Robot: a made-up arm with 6 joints.
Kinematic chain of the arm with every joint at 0, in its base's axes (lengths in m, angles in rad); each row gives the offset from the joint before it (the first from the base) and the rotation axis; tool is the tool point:
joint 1: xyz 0 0 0.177 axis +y
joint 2: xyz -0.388 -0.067 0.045 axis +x
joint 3: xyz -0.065 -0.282 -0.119 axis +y
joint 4: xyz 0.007 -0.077 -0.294 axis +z
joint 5: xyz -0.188 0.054 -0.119 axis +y
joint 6: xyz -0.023 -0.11 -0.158 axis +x
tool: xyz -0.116 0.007 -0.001
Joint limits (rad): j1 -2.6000..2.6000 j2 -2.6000..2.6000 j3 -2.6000..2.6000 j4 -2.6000..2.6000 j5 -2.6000..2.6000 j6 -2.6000..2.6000
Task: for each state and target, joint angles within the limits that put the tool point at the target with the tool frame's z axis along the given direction. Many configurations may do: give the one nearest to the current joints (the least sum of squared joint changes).
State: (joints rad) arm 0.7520 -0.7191 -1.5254 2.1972 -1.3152 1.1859
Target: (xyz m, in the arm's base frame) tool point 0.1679 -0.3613 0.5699 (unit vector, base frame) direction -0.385 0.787 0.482
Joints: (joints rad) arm 0.0919 -0.5755 -1.7308 2.3580 -0.8166 1.1262
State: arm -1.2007 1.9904 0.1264 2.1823 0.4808 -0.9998
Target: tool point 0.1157 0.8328 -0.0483 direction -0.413 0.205 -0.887
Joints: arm -1.2509 2.2177 -0.3686 1.6450 0.2917 -1.4304
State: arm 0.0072 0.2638 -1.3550 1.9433 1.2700 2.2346
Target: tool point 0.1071 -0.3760 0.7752 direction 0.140 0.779 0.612
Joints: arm 0.6236 -0.6155 -1.8167 2.3999 1.5946 2.0934
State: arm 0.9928 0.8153 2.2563 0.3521 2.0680 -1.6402
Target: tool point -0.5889 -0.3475 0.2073 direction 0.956 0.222 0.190
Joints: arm 0.6955 1.1994 2.4943 0.3627 2.5403 -1.9623
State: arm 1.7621 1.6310 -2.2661 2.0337 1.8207 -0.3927
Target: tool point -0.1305 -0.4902 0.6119 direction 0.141 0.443 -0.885
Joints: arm 1.9185 0.9010 -2.0962 2.1931 2.2646 -0.0156
